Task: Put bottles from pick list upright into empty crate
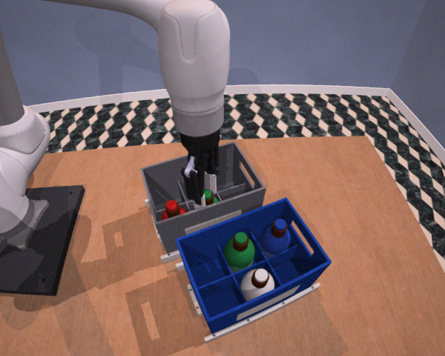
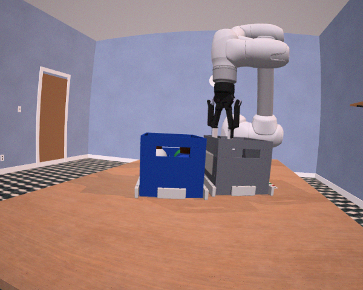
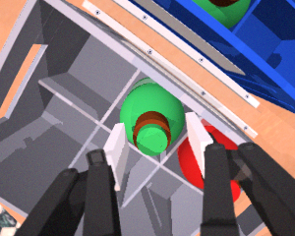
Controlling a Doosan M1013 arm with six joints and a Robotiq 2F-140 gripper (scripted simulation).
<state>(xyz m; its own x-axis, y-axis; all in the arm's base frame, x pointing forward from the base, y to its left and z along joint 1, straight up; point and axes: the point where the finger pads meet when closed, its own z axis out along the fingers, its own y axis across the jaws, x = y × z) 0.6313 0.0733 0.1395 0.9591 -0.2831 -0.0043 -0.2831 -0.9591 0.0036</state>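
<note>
Right now my hand is 14 cm short of the white bottle, 19 cm to the left of it and 8 cm above it. From my hand the other things lie so: green bottle 9 cm ahead, 11 cm to the right, 8 cm below; red bottle 8 cm behind, 4 cm to the right, 8 cm below; grey crate 2 cm behind, 4 cm to the left, 9 cm below.
</note>
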